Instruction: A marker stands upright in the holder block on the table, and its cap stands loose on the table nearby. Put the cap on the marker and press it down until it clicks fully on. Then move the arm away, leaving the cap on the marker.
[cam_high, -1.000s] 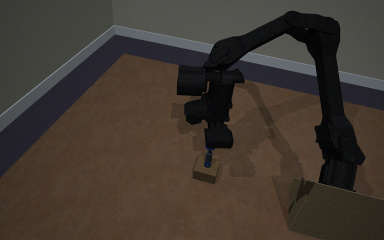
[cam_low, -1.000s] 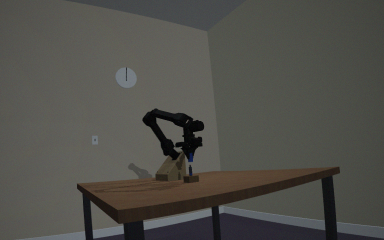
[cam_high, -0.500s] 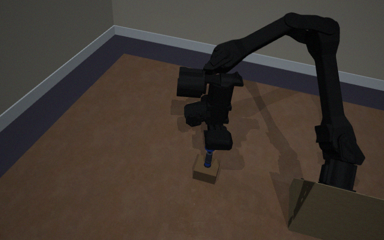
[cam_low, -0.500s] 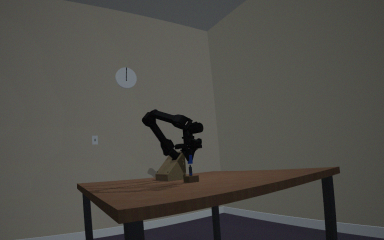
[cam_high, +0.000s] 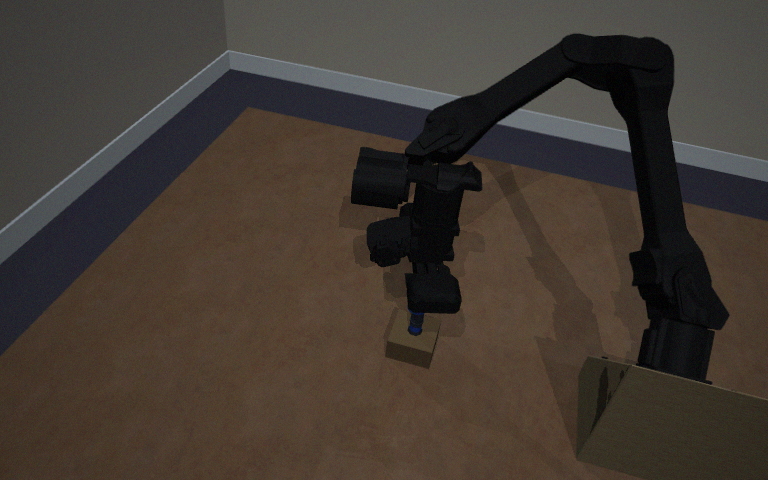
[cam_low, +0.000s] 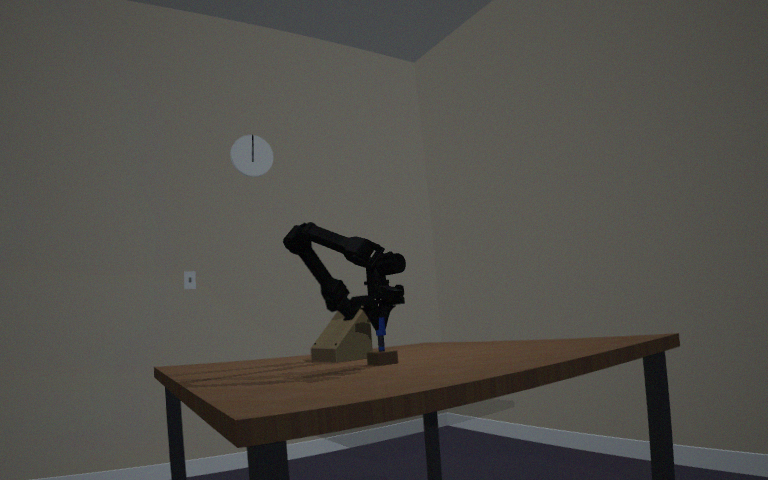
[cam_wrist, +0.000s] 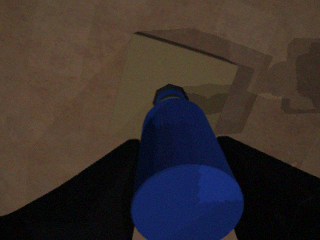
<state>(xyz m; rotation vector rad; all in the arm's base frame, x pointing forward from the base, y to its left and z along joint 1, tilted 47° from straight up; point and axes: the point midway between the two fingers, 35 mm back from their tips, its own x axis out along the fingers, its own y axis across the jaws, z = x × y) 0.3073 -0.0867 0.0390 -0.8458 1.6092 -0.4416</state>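
My gripper tip is now 8 cm above the brown holder block. From my gripper tip the other things lie so: blue cap: 1 cm above.
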